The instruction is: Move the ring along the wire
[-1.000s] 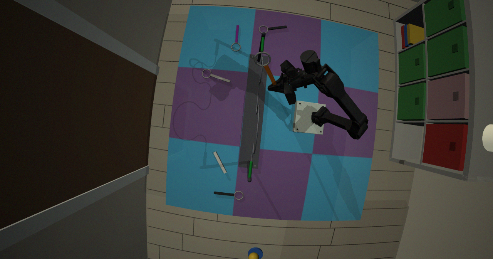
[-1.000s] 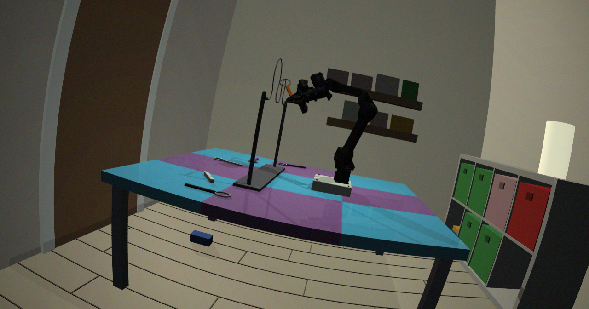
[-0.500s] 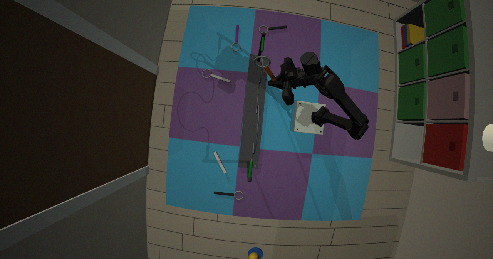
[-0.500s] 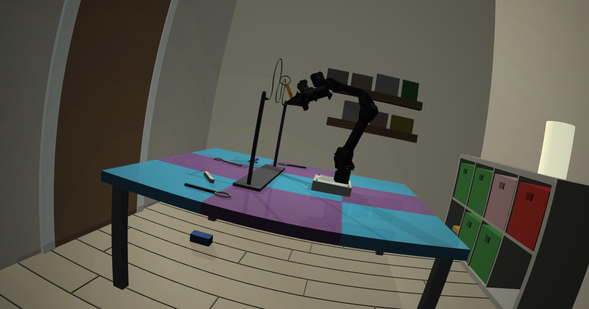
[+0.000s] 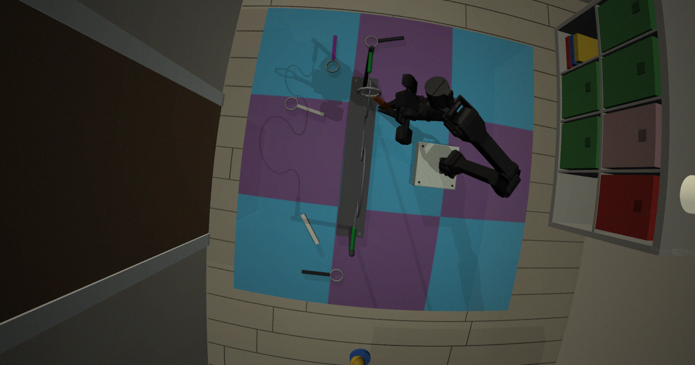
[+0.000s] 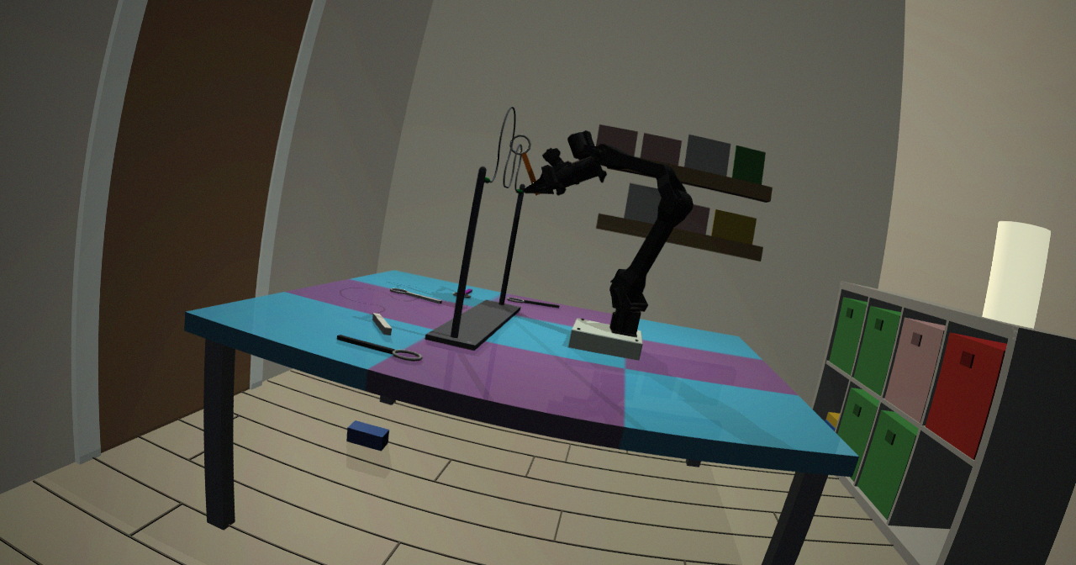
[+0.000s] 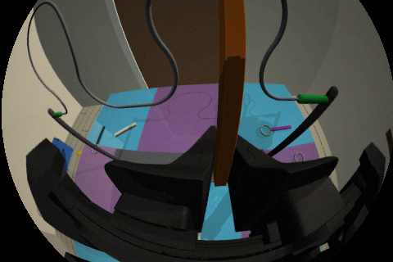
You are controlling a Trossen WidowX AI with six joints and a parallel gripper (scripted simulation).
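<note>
The orange-handled ring lies 1 cm ahead of my gripper tip, 1 cm to the right of it and 9 cm above it. Also, from my gripper tip: white bar (23 cm ahead, 42 cm to the left, 34 cm below).
</note>
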